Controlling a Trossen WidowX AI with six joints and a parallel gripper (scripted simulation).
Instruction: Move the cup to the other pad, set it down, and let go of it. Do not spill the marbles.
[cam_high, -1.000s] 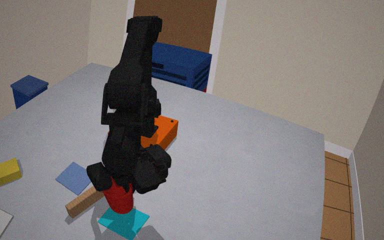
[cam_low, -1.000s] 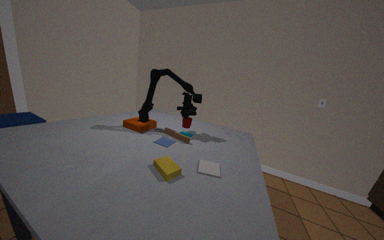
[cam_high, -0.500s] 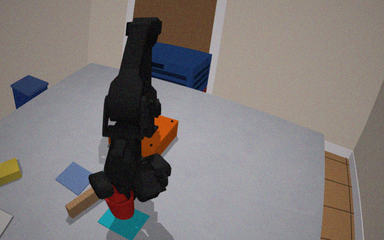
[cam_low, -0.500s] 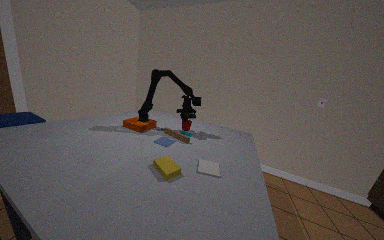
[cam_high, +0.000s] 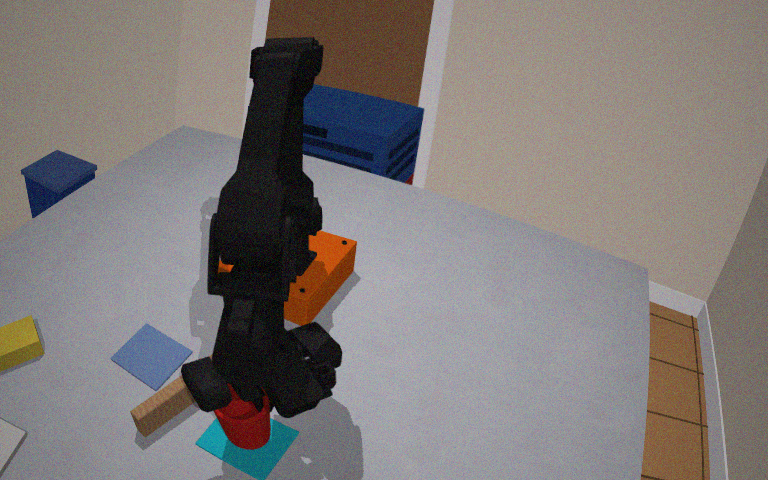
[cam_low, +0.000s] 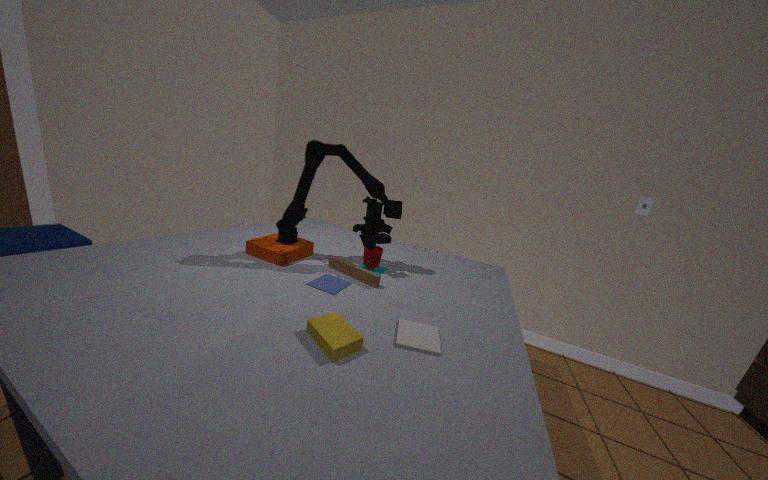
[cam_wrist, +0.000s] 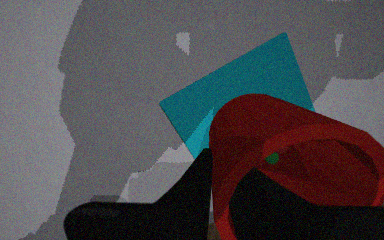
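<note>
The green marble lies 30 mm ahead of my gripper tip, 40 mm to the right of it and 20 mm below it. Round my gripper tip: wooden bar: 120 mm to the right, 40 mm below; red cup: 20 mm ahead, 20 mm to the right; cyan pad: 20 mm ahead, 20 mm to the right, 60 mm below.
</note>
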